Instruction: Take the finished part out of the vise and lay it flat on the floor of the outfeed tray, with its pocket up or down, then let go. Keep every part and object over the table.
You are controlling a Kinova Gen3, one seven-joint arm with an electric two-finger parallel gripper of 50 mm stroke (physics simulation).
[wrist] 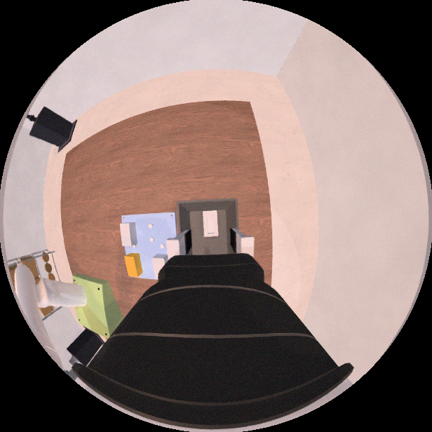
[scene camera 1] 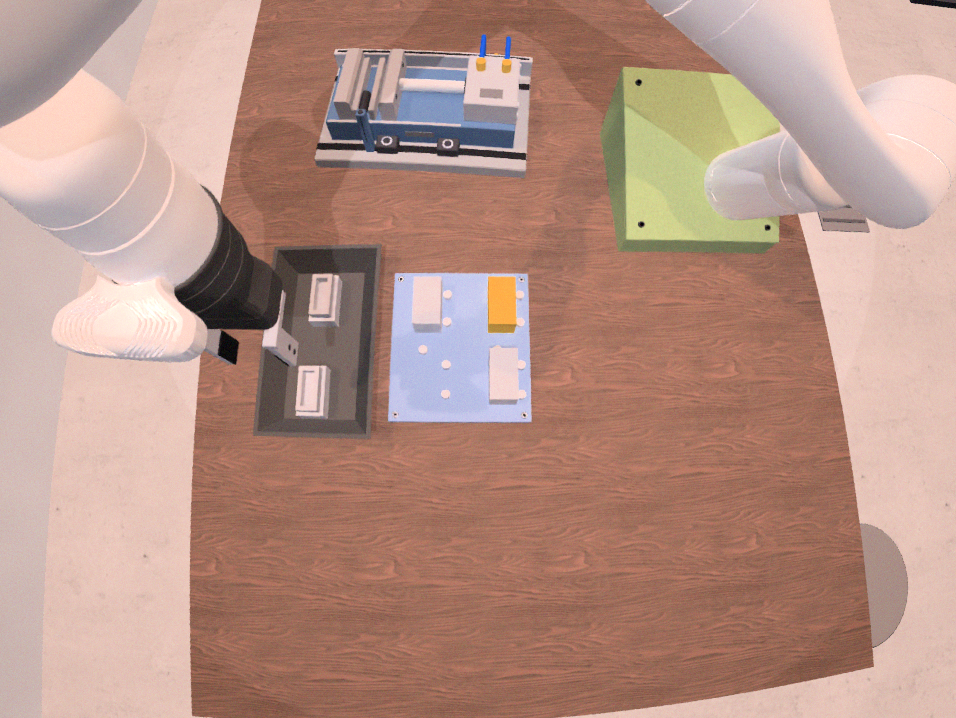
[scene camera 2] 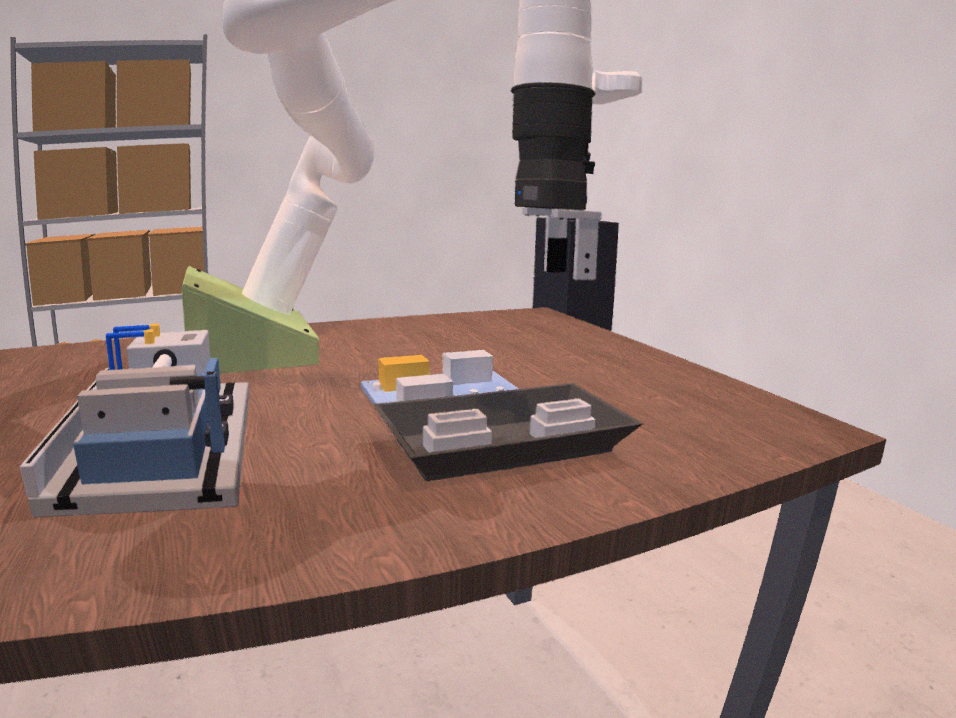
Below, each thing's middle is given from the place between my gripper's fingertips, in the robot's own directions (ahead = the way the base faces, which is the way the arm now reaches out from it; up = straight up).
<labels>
The orange block (scene camera 1: 501,290) lies 230 mm behind my hand, 160 mm below it and 80 mm to the right of it. From my hand the other things lie so: blue vise (scene camera 2: 166,454) 390 mm to the right, 160 mm behind, 140 mm below.
</labels>
